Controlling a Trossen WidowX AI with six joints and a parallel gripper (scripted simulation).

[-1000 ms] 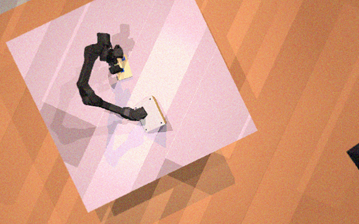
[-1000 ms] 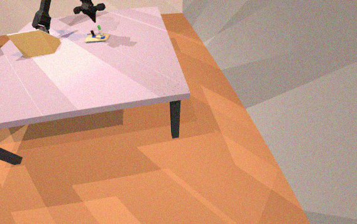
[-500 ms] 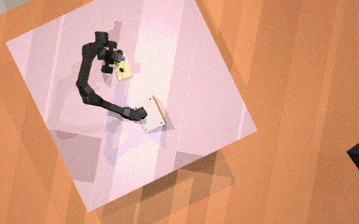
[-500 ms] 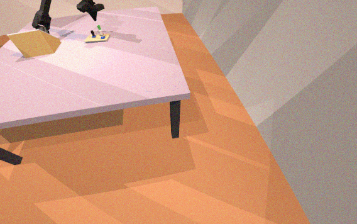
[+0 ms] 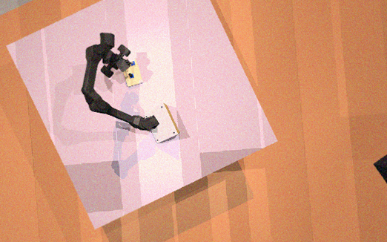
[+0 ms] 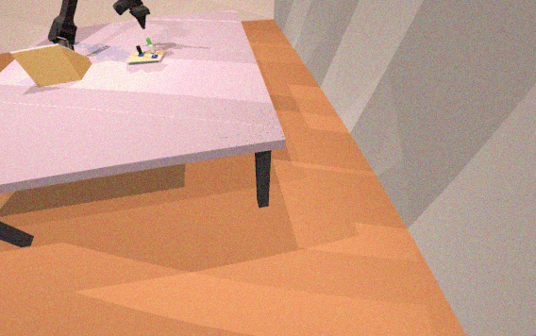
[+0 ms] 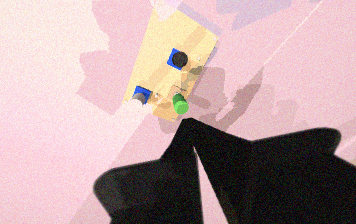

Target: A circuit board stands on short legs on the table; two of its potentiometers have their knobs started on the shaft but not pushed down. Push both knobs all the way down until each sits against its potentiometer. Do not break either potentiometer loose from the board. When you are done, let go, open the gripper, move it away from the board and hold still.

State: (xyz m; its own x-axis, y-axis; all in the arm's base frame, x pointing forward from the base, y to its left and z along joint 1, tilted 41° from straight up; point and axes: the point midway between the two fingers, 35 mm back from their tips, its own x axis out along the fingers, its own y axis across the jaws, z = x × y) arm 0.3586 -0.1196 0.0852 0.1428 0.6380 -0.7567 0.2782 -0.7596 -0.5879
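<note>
The green knob is 60 mm below my gripper tip. Round my gripper tip: black knob (80 mm below, 50 mm behind).
</note>
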